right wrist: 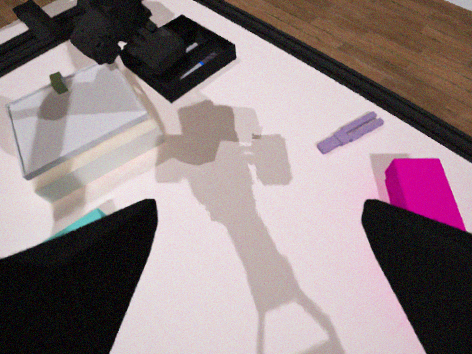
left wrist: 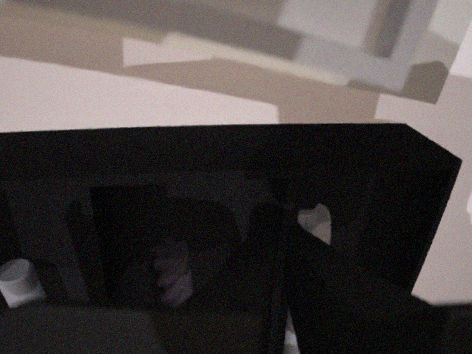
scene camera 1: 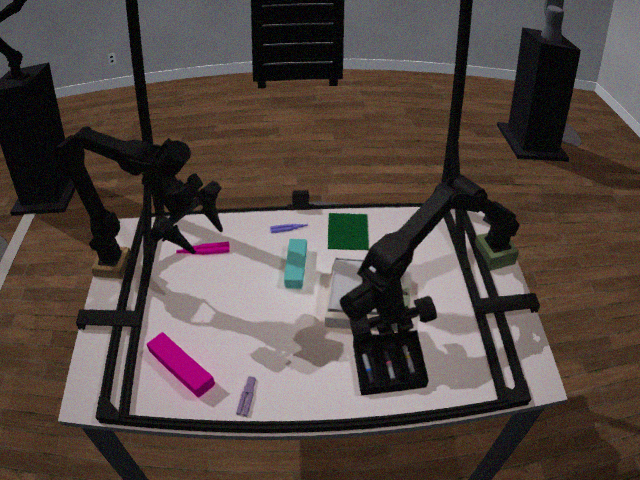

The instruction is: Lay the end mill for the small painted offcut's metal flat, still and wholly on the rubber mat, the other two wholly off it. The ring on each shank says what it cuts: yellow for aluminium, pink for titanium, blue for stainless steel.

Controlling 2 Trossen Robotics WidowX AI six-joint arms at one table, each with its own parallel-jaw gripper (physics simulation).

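Frame: origin at the left arm's base, x back, y up, z left, level; metres.
Where they show: left gripper, fingertip midpoint: [left wrist: 276, 240] [scene camera 1: 398, 344]; right gripper, fingertip midpoint: [right wrist: 260, 210] [scene camera 1: 208, 242]; left arm's base, origin of the base link: [scene camera 1: 497, 243]; right arm's base, origin of the base link: [scene camera 1: 110, 257].
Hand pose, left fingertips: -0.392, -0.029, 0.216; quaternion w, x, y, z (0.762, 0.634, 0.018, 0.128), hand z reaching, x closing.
Observation:
Things, the pixels of their top centre, and the offset from my left fingertips, as dx, dy, dz. "spot": a spot on its surface instead. Level surfaces: height alone.
- blue-ringed, middle of its top: [right wrist: 198, 64] [scene camera 1: 368, 367] -0.085, -0.005, +0.039
- pink-ringed, middle of its top: [left wrist: 183, 345] [scene camera 1: 389, 363] -0.036, -0.005, +0.044
- dark green mat, its level: dy -0.016
- grey shallow box, surface spot: [right wrist: 85, 125] spot: -0.072, +0.042, -0.174
- teal block, middle of its top: [scene camera 1: 295, 258] -0.156, +0.016, -0.324
- blue clamp-like piece, middle of its top: [scene camera 1: 289, 226] -0.136, -0.011, -0.483
- magenta piece, middle of its top: [scene camera 1: 202, 247] -0.388, -0.007, -0.455
- magenta block, middle of its top: [right wrist: 441, 231] [scene camera 1: 178, 359] -0.497, +0.024, -0.061
- lilac peg, middle of its top: [right wrist: 350, 131] [scene camera 1: 246, 394] -0.361, -0.010, +0.042
The black tray [scene camera 1: 366, 387] [right wrist: 172, 95] holds three end mills: blue-ringed [scene camera 1: 368, 367] [left wrist: 20, 280] [right wrist: 199, 65] at its left in scene camera 1, pink-ringed [scene camera 1: 389, 364] [left wrist: 175, 280] in the middle, yellow-ringed [scene camera 1: 408, 359] [left wrist: 320, 225] at its right. My left gripper [scene camera 1: 400, 336] [left wrist: 276, 240] reaches into the tray, shut on the yellow-ringed mill; its fingers hide the mill's middle and ring in the left wrist view. My right gripper [scene camera 1: 207, 240] [right wrist: 260, 210] is open and empty above the table. The dark green mat [scene camera 1: 348, 230] lies at the back. A small olive-green block [scene camera 1: 406, 296] [right wrist: 58, 82] is partly hidden in scene camera 1.
A grey shallow box [scene camera 1: 343, 319] [right wrist: 85, 125] stands behind the black tray. A teal block [scene camera 1: 295, 263], a blue clamp-like piece [scene camera 1: 287, 227], a magenta piece [scene camera 1: 211, 248], a magenta block [scene camera 1: 179, 363] [right wrist: 422, 192] and a lilac peg [scene camera 1: 246, 396] [right wrist: 350, 132] lie about the table.

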